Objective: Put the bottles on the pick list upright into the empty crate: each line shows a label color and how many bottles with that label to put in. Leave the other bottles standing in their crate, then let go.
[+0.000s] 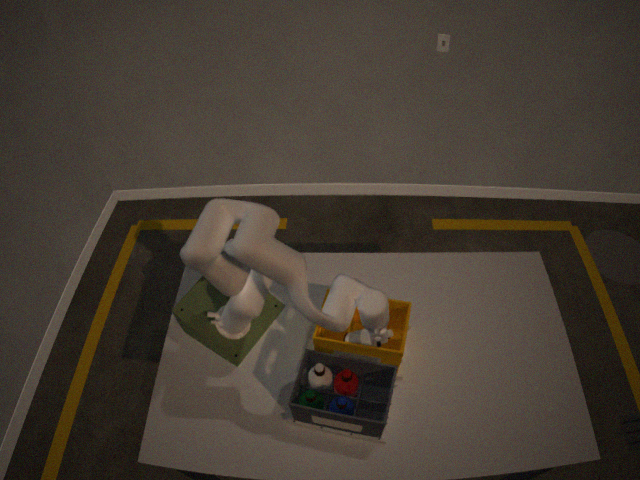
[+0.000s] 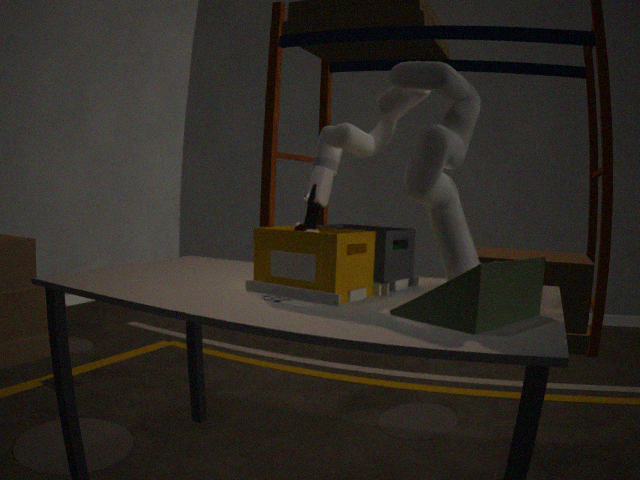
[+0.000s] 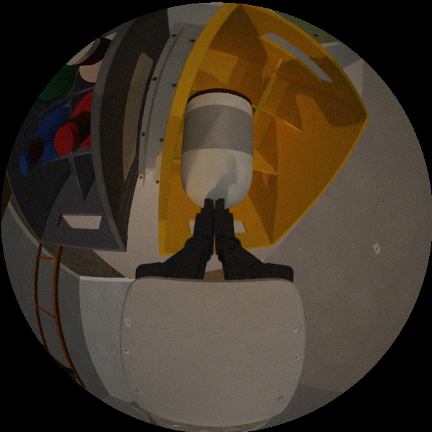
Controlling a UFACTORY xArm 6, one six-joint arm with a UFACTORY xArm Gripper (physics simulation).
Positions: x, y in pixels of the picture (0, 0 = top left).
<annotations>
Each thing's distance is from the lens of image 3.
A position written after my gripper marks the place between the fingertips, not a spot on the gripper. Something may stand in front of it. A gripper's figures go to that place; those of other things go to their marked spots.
my gripper [image 3: 214, 210]: 0.14 m
white bottle [image 3: 217, 142]: 0.12 m
</annotations>
